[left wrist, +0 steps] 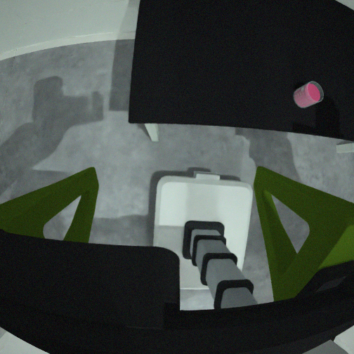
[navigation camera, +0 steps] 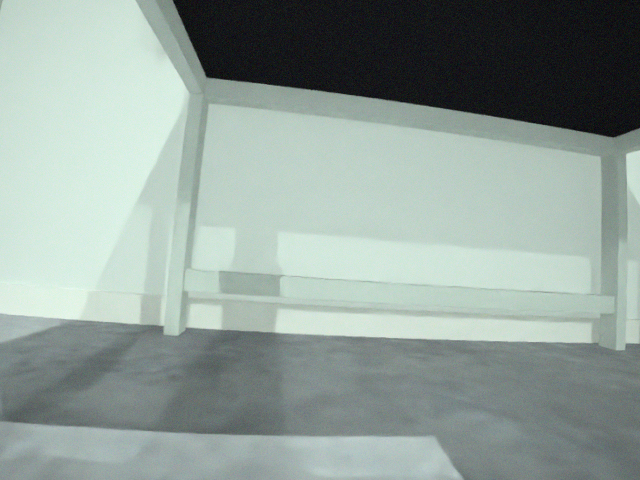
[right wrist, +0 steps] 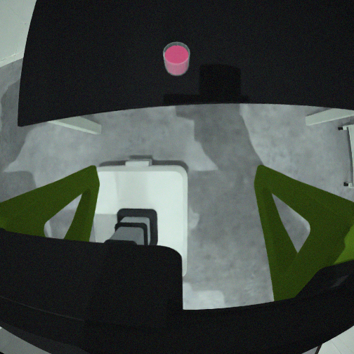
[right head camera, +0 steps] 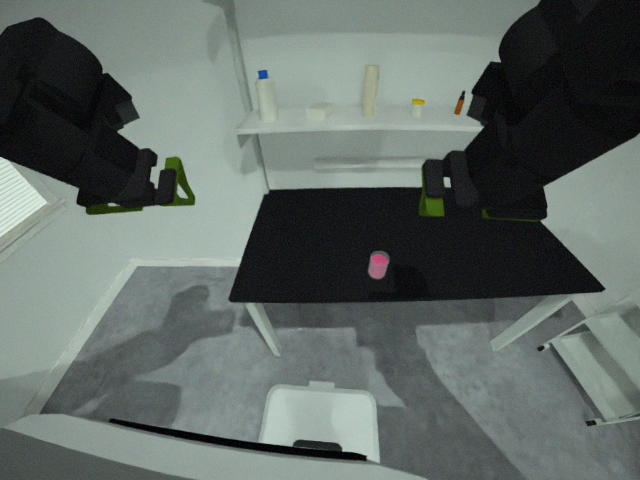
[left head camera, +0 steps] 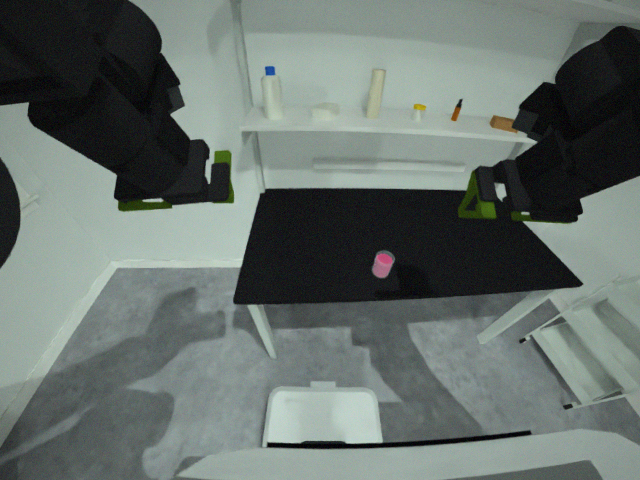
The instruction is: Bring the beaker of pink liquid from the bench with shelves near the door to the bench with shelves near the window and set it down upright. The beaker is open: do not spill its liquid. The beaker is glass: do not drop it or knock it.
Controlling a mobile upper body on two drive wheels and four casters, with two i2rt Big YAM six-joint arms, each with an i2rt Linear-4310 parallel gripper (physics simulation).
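Observation:
The glass beaker of pink liquid (left head camera: 382,266) (right head camera: 378,266) (left wrist: 308,95) (right wrist: 176,60) stands upright on the black top of a bench (left head camera: 305,237) (right head camera: 305,237) (left wrist: 210,65) (right wrist: 100,60) (navigation camera: 403,114), close to its front edge. My left gripper (left head camera: 180,202) (right head camera: 147,205) (left wrist: 175,175) is open and empty, to the left of the bench and apart from the beaker. My right gripper (left head camera: 506,213) (right head camera: 465,211) (right wrist: 176,173) is open and empty, raised to the right of the beaker and apart from it. The liquid sits inside the beaker. No second bench shows.
The wall shelf (left head camera: 351,125) (right head camera: 351,124) holds a blue-capped white bottle (left head camera: 271,98) (right head camera: 266,100), a cream cylinder (left head camera: 375,94) (right head camera: 370,91) and several small items. A white cart (left head camera: 578,361) (right head camera: 594,372) stands at the right. A blinded window (right head camera: 18,198) shows at the far left.

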